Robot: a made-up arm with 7 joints.
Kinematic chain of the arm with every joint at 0, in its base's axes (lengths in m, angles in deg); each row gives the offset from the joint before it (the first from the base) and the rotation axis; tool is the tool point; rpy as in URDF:
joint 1: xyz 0 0 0.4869 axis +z
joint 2: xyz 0 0 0 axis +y
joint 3: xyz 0 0 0.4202 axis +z
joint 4: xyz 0.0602 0 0 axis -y
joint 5: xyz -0.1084 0 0.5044 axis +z
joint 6: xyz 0 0 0 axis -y
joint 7: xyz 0.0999 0 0 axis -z
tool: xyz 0 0 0 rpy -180 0 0
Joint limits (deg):
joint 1: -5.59..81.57
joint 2: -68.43..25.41
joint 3: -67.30..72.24
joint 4: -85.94..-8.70
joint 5: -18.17..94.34
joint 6: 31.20..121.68
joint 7: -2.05..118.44
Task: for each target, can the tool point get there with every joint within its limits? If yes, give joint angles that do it. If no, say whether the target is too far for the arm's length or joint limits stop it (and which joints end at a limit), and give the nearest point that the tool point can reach.
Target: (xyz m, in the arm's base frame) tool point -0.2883 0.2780 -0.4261
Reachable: no: joint limits stop it (at a limit: joint 1, joint 2, joint 4, joint 6) | nearest point -0.1871 0.7295 0.6913 | short by 1.209 m
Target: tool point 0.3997 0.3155 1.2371
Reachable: yes | joints 26.60 -9.72 10.77 -77.76 84.94 98.20 29.80
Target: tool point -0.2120 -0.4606 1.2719
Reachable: yes | joints 17.24 -53.22 -42.57 -64.65 16.15 68.14 31.77
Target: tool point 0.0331 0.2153 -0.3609
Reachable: no: joint limits stop it (at a limit: joint 2, joint 4, joint 6) | nearest point 0.1156 0.7522 0.6595 | short by 1.156 m
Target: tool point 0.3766 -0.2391 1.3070
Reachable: yes | joints 6.41 -8.56 -38.07 -64.61 83.67 47.51 57.36
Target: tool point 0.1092 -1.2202 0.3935
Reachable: no: too far | nearest point -0.0637 -0.9583 0.8390 | short by 0.545 m
